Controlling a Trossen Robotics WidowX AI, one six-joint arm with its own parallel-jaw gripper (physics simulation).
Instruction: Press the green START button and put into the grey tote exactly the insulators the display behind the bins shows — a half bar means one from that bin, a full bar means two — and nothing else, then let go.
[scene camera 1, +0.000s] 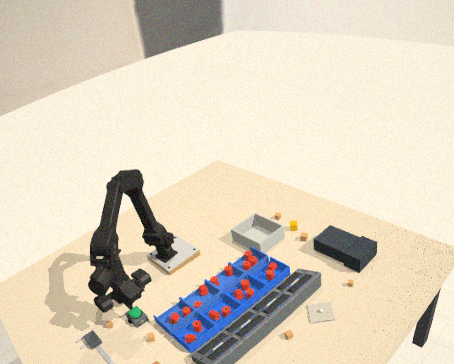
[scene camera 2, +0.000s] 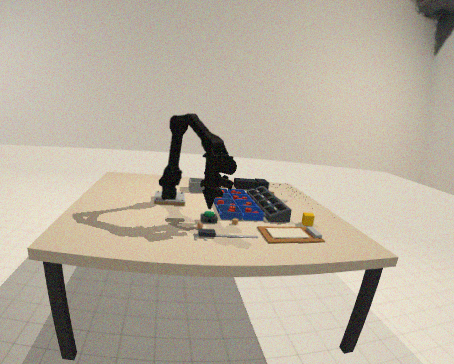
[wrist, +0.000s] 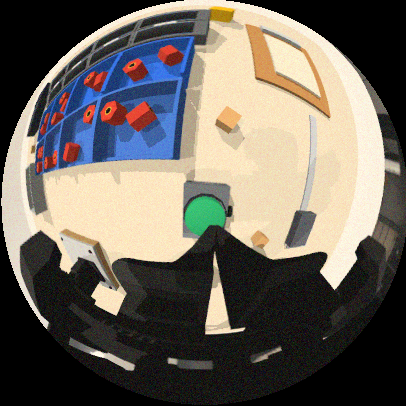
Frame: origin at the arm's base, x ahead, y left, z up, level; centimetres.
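Seen in the pictures: gripper, fingertip midpoint: (scene camera 1: 130, 308) (scene camera 2: 209, 209) (wrist: 213, 229); arm's base at its link origin: (scene camera 1: 166, 254) (scene camera 2: 168, 197) (wrist: 90, 268).
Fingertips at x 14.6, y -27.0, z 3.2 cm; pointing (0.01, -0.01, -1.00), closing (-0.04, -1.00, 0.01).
Offsets run from my fingertips to a thing's top centre.
My gripper (scene camera 1: 131, 306) (scene camera 2: 209, 207) (wrist: 213, 229) is shut and empty, pointing down close above the green START button {dx +0.2, dy +0.7, dz -1.4 cm} (scene camera 1: 135, 313) (scene camera 2: 209, 214) (wrist: 205, 215). Contact cannot be told. Red insulators (scene camera 1: 228, 270) (wrist: 141, 116) lie in the compartments of the blue bins {dx +10.9, dy +8.6, dz -2.0 cm} (scene camera 1: 172, 333) (scene camera 2: 240, 216) (wrist: 167, 142). The dark grey display (scene camera 1: 305, 295) (scene camera 2: 279, 215) (wrist: 201, 35) stands along the far side of the bins; pale streaks show on its panels, but I cannot read any bars. The grey tote {dx +6.7, dy +54.5, dz -0.1 cm} (scene camera 1: 247, 241) (scene camera 2: 196, 185) stands beyond the end of the bins; no insulator shows inside it.
A dark box {dx +38.5, dy +63.3, dz +0.2 cm} (scene camera 1: 345, 247) (scene camera 2: 251, 183) stands right of the tote. A grey-headed tool {dx +3.5, dy -17.2, dz -3.5 cm} (scene camera 1: 93, 339) (scene camera 2: 206, 233) (wrist: 300, 228) lies near the button. An orange-rimmed board {dx +29.8, dy -15.6, dz -3.7 cm} (scene camera 2: 290, 242) (wrist: 260, 62) lies beyond it. Small wooden cubes {dx +10.7, dy -1.9, dz -3.5 cm} (scene camera 1: 150, 337) (wrist: 228, 119) are scattered around.
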